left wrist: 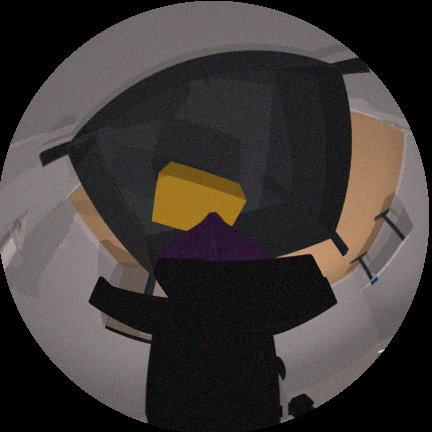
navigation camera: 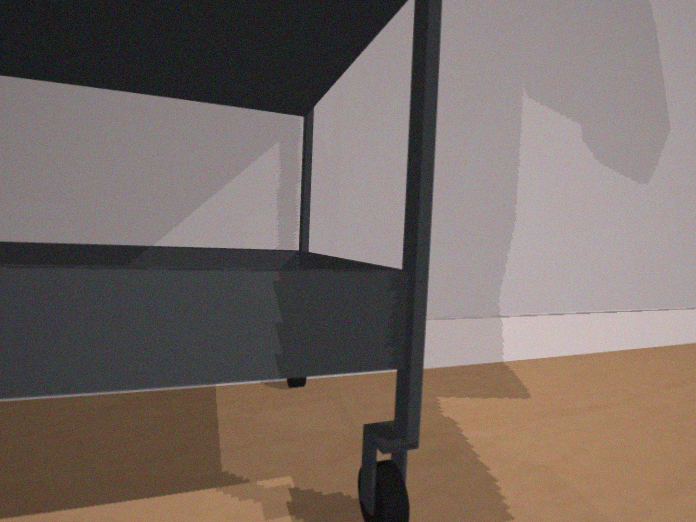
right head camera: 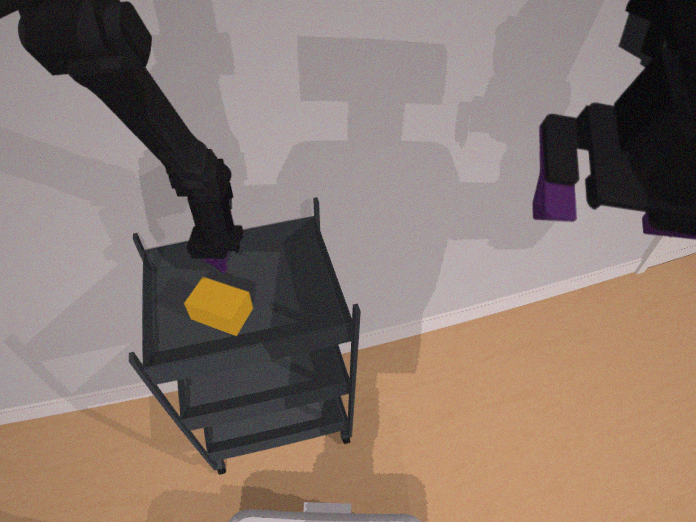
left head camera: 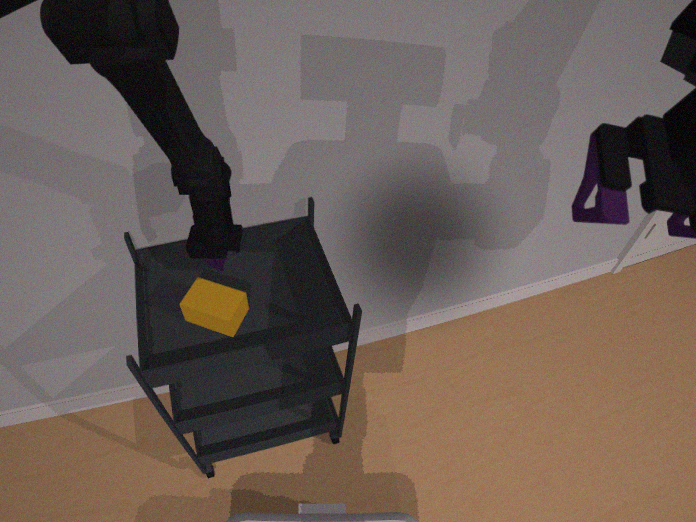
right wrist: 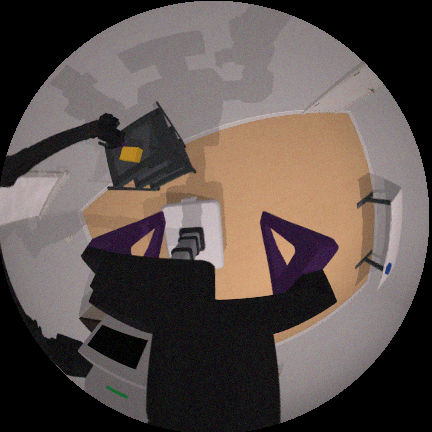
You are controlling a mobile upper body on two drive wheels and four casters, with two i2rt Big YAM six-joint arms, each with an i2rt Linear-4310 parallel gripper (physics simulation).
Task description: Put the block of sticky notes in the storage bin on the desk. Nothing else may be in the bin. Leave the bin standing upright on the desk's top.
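Frame: origin at the left arm's base, x ahead, y left, z up, level; metres.
Where they show: left gripper, fingertip midpoint: (left wrist: 212, 217) (right head camera: 224, 270) (left head camera: 221, 270) (right wrist: 125, 144); right gripper, fingertip midpoint: (right head camera: 591, 218) (left head camera: 623, 221) (right wrist: 212, 216).
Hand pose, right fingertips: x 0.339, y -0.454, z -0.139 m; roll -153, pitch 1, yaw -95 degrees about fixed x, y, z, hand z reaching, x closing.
After its pixels a point has its place.
The yellow block of sticky notes (left head camera: 213, 306) {x 0.641, y 0.013, z -0.688 m} (right head camera: 218, 306) {x 0.639, y 0.009, z -0.688 m} (left wrist: 195, 200) {x 0.678, y 0.016, z -0.687 m} (right wrist: 131, 154) {x 0.644, y -0.010, z -0.687 m} lies in the top tray of a dark three-tier cart (left head camera: 349, 370) {x 0.595, y -0.283, z -0.870 m} (right head camera: 353, 365) {x 0.595, y -0.283, z -0.845 m} (left wrist: 338, 125) {x 0.821, y -0.208, z -0.707 m} (navigation camera: 424, 168) {x 0.595, y -0.284, z -1.141 m}. My left gripper (left head camera: 220, 268) {x 0.692, y -0.006, z -0.631 m} (right head camera: 223, 269) {x 0.692, y -0.006, z -0.631 m} (left wrist: 212, 217) {x 0.692, y -0.006, z -0.631 m} is shut with nothing between its fingers. It hangs over the tray, close to the block; its purple tips overlap the block's edge in the left wrist view. Whether they touch cannot be told. My right gripper (left head camera: 640, 221) {x 0.339, y -0.454, z -0.139 m} (right head camera: 612, 221) {x 0.339, y -0.454, z -0.139 m} (right wrist: 212, 216) {x 0.339, y -0.454, z -0.139 m} is open and empty, well away at the right. I cannot make out the storage bin.
A grey wall (left head camera: 269, 162) {x 0.915, y -0.090, z -0.519 m} is behind the cart, and raised posts stand at its tray corners. My white base (right wrist: 210, 230) {x 0.063, y -0.393, z -1.150 m} is near the cart. A pale slab (right wrist: 396, 225) with dark supports and a blue spot is at the far right of the right wrist view.
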